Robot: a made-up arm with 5 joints. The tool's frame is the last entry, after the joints. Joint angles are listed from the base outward. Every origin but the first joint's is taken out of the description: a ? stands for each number. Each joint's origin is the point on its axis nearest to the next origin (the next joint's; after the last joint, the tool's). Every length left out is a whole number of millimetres.
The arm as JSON. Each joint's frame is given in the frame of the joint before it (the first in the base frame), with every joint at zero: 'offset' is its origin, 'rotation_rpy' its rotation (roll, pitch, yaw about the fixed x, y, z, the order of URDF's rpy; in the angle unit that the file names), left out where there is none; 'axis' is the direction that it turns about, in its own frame. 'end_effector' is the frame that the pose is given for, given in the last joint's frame.
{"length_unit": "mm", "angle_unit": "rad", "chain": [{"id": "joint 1", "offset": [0.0, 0.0, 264.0], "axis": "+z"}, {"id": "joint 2", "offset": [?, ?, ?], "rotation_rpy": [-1.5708, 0.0, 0.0], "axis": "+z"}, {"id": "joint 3", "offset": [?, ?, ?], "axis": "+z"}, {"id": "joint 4", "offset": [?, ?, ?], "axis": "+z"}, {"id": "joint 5", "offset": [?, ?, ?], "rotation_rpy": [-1.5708, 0.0, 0.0], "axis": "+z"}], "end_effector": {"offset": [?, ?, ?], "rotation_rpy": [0.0, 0.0, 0.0]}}
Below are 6 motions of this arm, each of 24 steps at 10 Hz.
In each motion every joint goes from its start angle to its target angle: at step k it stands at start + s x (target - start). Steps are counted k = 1, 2, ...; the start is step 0. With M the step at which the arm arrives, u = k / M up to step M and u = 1 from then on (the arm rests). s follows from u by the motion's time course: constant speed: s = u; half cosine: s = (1 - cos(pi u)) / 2; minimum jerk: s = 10 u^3 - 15 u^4 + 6 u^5.
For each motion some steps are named. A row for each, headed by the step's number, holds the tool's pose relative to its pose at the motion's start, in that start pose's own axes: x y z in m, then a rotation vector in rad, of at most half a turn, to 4 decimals.
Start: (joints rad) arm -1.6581 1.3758 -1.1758 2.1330 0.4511
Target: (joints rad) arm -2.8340 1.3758 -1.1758 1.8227 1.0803
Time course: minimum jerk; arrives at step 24
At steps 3, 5, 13, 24:
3: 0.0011 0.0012 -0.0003 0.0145 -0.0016 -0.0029
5: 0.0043 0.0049 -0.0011 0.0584 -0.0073 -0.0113
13: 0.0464 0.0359 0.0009 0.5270 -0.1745 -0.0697
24: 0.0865 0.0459 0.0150 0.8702 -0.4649 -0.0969

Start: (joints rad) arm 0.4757 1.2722 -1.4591 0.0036 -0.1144
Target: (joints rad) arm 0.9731 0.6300 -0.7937 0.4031 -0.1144
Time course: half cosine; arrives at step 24
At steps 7, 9, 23, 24:
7: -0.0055 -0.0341 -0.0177 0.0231 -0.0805 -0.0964
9: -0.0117 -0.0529 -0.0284 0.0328 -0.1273 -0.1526
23: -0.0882 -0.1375 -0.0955 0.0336 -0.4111 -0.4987
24: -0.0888 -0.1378 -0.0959 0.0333 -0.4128 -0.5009

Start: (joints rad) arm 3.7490 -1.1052 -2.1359 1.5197 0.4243
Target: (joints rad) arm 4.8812 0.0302 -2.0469 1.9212 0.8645
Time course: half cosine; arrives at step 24
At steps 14, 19, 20, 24:
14: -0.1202 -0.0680 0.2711 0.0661 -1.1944 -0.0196
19: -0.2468 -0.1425 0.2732 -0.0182 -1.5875 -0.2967
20: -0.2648 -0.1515 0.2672 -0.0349 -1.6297 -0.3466
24: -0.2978 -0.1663 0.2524 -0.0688 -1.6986 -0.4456

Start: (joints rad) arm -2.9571 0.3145 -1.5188 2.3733 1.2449
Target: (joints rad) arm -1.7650 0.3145 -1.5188 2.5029 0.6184
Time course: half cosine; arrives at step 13
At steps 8, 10, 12, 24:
8: -0.2003 -0.0252 0.0830 -0.4670 0.6177 -0.6862
10: -0.2422 -0.0163 0.1306 -0.6570 0.7735 -0.8539
12: -0.2607 -0.0082 0.1603 -0.7751 0.8560 -0.9392
24: -0.2628 -0.0070 0.1643 -0.7911 0.8665 -0.9498

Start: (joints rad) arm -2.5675 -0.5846 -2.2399 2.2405 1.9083
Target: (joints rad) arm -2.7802 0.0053 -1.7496 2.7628 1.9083
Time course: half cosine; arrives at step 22
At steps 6, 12, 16, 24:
6: -0.0053 -0.0261 0.0505 -0.2557 0.1065 0.0332
12: 0.0045 -0.0545 0.1641 -0.8573 0.3177 0.1248
16: 0.0214 -0.0527 0.2276 -1.2527 0.4238 0.1890
24: 0.0350 -0.0449 0.2644 -1.5228 0.4802 0.2316

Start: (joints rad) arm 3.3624 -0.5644 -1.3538 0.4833 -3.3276
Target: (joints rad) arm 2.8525 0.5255 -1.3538 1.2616 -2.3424
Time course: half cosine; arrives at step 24
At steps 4, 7, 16, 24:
4: 0.0199 -0.0052 0.0299 0.0140 0.1288 0.0726
7: 0.0657 -0.0183 0.0804 0.0623 0.3730 0.2218
16: 0.3285 -0.0830 0.1677 0.5470 1.3615 0.9149
24: 0.4471 -0.0922 0.1391 0.8852 1.7822 1.1801

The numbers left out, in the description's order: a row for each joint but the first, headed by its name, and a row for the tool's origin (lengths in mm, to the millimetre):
joint 2: 0.0 0.0 0.0
joint 3: 33.0 -177.0 0.0
joint 4: 54.0 241.0 0.0
joint 5: 63.0 80.0 0.0
tool: 0.0 0.0 0.0

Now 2 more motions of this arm.
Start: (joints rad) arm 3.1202 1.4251 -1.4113 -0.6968 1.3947
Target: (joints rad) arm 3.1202 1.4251 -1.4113 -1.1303 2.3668
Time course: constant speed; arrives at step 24
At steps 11, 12, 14, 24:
11: 0.0025 -0.0143 -0.0140 0.2001 -0.0093 0.4441
12: 0.0028 -0.0155 -0.0154 0.2184 -0.0146 0.4841
14: 0.0032 -0.0177 -0.0183 0.2548 -0.0275 0.5640
24: 0.0049 -0.0273 -0.0339 0.4293 -0.1375 0.9563

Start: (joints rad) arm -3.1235 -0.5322 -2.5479 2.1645 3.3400
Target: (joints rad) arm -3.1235 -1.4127 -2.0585 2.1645 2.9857
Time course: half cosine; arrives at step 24
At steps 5, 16, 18, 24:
5: 0.0180 -0.0036 -0.0175 -0.0072 -0.0398 -0.0366
16: 0.1492 -0.0300 -0.0905 -0.0193 -0.2936 -0.2638
18: 0.1718 -0.0345 -0.0959 -0.0158 -0.3347 -0.2996
24: 0.2037 -0.0409 -0.1006 -0.0084 -0.3930 -0.3498

